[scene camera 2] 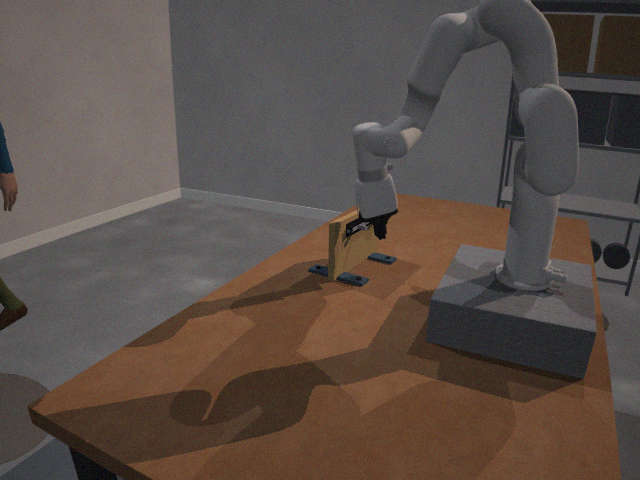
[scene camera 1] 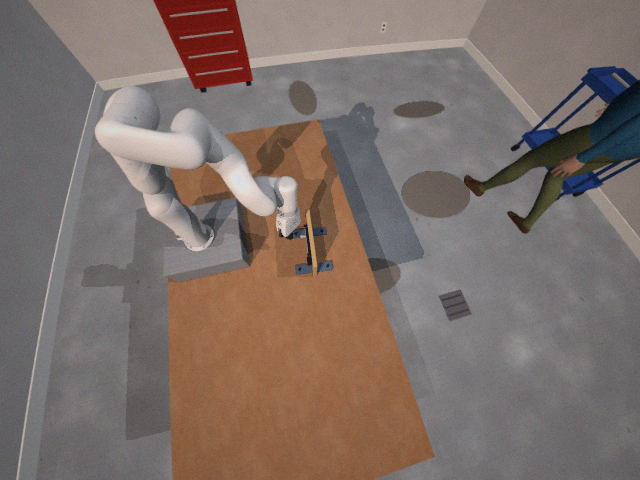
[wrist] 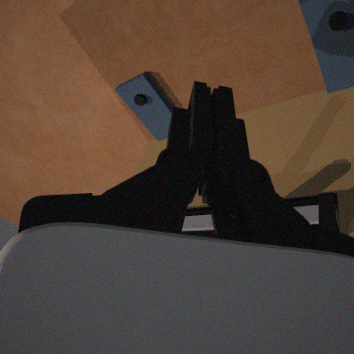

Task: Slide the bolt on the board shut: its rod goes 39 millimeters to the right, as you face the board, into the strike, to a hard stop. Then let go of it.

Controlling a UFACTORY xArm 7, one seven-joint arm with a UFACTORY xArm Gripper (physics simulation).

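Frame: origin at the arm's base, x down, y right, z back, level; millimetres.
Seen in the pictures: gripper, fingertip midpoint: [scene camera 2: 381, 237] [scene camera 1: 289, 237] [wrist: 204, 110]; arm's base, link origin: [scene camera 2: 523, 277] [scene camera 1: 200, 237].
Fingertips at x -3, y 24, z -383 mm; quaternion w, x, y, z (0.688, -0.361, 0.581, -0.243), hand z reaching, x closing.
Note:
Offsets run from my fingertips to a thing's top centre. Level surfaces: height alone.
The upright wooden board @[dy +21, dx -48, dz -94 mm] [scene camera 1: 313, 253] [scene camera 2: 336, 255] [wrist: 270, 130] stands on blue feet. The bolt @[dy +42, dx -33, dz -69 mm] [scene camera 2: 359, 227] [wrist: 198, 222] is on its face, with black housing and a pale rod. In the wrist view, pale stretches of it show between and to the right of the fingers; the fingers hide the part between. My gripper [scene camera 1: 285, 236] [scene camera 2: 381, 237] [wrist: 204, 110] is shut with nothing between its fingers. It is at the upper part of the board, on the bolt's side. Whether it touches the bolt cannot be told. The bolt's handle and the rod's end at the strike cannot be made out.
The blue feet [scene camera 1: 324, 266] [scene camera 2: 353, 279] [wrist: 141, 100] stick out at the board's base on the brown table @[dx +114 mm] [scene camera 1: 289, 361] [scene camera 2: 465, 423]. The arm's grey base block [scene camera 1: 206, 263] [scene camera 2: 506, 330] stands across from the board. A person [scene camera 1: 547, 165] is beside a blue cart beyond the table.

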